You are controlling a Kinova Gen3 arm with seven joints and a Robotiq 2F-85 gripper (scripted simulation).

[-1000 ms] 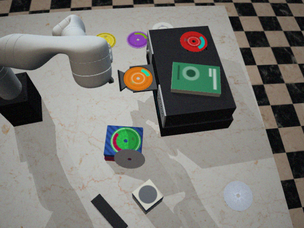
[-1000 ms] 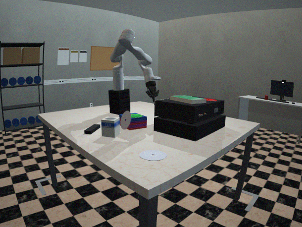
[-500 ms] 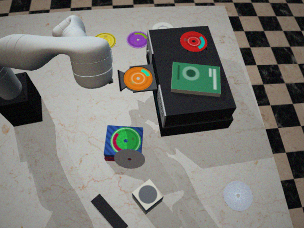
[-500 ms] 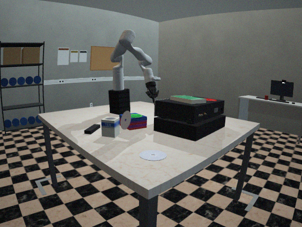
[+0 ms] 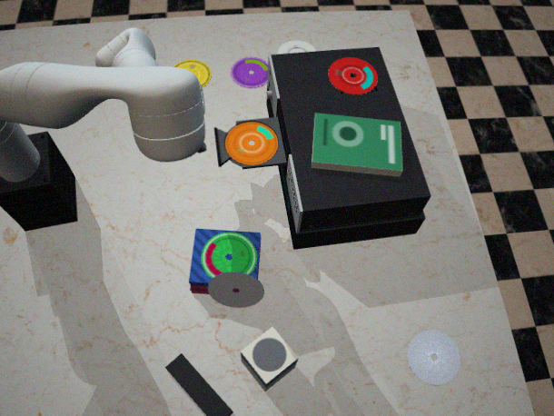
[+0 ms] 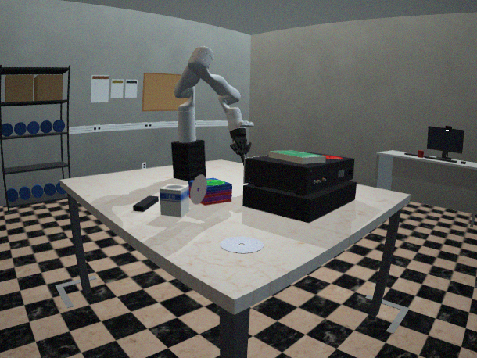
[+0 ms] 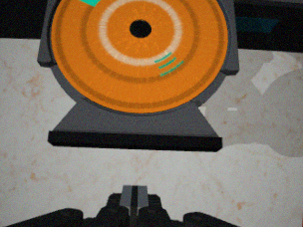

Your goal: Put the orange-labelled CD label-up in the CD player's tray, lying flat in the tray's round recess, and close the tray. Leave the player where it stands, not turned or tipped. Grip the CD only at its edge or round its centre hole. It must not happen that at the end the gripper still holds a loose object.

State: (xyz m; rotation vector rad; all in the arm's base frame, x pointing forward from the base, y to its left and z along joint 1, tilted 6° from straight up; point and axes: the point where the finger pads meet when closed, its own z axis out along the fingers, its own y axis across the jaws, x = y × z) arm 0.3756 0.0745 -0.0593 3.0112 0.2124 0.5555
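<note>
My gripper is now 120 mm short of the orange-labelled CD, 20 mm to the right of it and 10 mm above it. Also, from my hand: black bar: 510 mm to the right, 140 mm below; then box: 460 mm to the right, 150 mm ahead, 100 mm below.
</note>
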